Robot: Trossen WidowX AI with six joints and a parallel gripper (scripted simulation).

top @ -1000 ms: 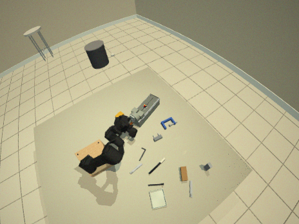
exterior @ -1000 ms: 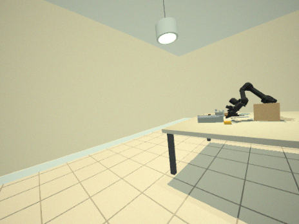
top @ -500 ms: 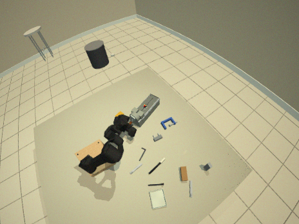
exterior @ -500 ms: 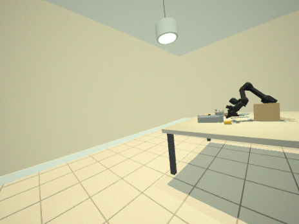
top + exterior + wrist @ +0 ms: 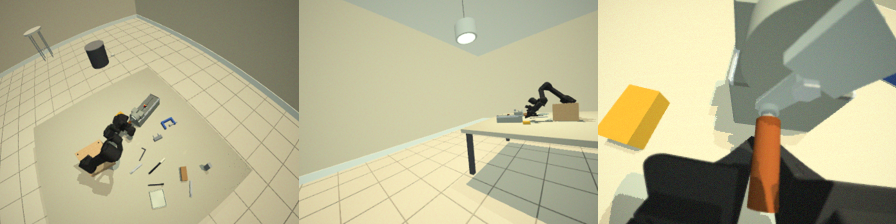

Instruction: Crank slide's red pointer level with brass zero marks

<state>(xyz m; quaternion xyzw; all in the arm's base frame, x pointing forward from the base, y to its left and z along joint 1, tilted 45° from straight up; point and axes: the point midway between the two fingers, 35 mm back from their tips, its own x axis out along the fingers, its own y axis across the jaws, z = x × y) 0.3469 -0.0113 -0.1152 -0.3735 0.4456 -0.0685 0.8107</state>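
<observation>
Now: gripper tip 2 cm past the orange block, 14 cm to the right of it and 2 cm above it. The rest, counted from my gripper tip: red pointer 16 cm ahead, 2 cm to the left, 5 cm above; then grey clamp 8 cm ahead, 20 cm to the right, 3 cm below; then brown crank handle 2 cm behind, 3 cm above.
</observation>
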